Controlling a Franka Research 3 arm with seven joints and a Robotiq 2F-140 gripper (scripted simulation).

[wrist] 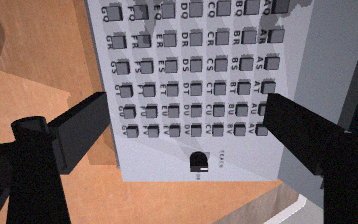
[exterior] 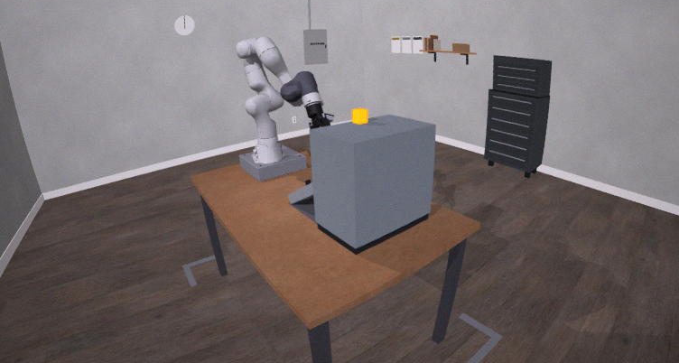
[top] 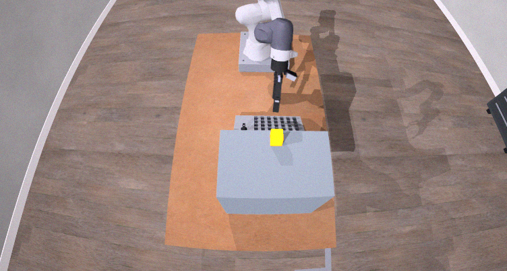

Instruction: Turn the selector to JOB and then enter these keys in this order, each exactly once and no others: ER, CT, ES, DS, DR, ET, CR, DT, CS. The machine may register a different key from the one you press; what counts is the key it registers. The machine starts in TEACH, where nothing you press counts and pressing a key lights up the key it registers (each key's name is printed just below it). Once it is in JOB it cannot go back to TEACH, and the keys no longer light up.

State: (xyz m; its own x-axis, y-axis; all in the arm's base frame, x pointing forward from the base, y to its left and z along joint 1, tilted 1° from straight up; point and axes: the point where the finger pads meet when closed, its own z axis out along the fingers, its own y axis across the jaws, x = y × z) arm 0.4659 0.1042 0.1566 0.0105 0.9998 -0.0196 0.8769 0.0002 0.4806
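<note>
Right now the key is 50 mm ahead of my hand, 20 mm to the right of it and 130 mm below it. From my hand the other things lie so: selector knob: 90 mm ahead, 140 mm to the right, 100 mm below; keypad: 110 mm ahead, 30 mm to the right, 150 mm below.
</note>
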